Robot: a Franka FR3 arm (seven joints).
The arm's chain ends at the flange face. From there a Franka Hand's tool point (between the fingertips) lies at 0.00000 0.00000 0.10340 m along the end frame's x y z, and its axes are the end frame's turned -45 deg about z.
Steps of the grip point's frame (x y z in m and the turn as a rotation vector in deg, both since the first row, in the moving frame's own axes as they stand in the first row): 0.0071, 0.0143, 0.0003, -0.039, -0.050, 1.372; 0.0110, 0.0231, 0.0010, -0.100, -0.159, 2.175; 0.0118, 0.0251, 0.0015, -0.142, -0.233, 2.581; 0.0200, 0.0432, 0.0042, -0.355, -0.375, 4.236; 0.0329, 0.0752, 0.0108, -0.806, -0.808, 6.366; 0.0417, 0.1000, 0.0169, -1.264, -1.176, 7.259
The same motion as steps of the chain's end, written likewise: 0.0151, 0.0050, 0.0003, -0.063, -0.008, 1.372; 0.0242, 0.0082, 0.0010, -0.183, -0.042, 2.175; 0.0262, 0.0089, 0.0015, -0.265, -0.064, 2.581; 0.0447, 0.0155, 0.0042, -0.516, -0.014, 4.236; 0.0766, 0.0279, 0.0108, -1.141, -0.001, 6.366; 0.1003, 0.0381, 0.0169, -1.725, 0.062, 7.259
